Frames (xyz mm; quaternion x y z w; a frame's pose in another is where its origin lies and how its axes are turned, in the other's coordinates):
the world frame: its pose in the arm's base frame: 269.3 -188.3 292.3 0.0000 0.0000 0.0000 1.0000
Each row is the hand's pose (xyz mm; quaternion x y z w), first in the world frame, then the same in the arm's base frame.
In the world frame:
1: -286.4 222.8 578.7 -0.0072 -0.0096 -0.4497 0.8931
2: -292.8 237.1 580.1 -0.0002 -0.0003 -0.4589 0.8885
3: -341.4 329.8 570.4 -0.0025 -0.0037 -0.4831 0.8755
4: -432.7 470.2 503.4 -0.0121 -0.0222 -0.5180 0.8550
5: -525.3 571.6 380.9 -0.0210 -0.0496 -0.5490 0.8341
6: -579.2 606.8 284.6 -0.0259 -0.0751 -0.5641 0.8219
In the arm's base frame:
1: -17.1 34.5 871.0 -0.0072 -0.0096 -0.4497 0.8931
2: -23.5 48.8 872.4 -0.0002 -0.0003 -0.4589 0.8885
3: -72.1 141.5 862.7 -0.0025 -0.0037 -0.4831 0.8755
4: -163.4 281.9 795.7 -0.0121 -0.0222 -0.5180 0.8550
5: -256.0 383.3 673.2 -0.0210 -0.0496 -0.5490 0.8341
6: -309.9 418.5 576.9 -0.0259 -0.0751 -0.5641 0.8219

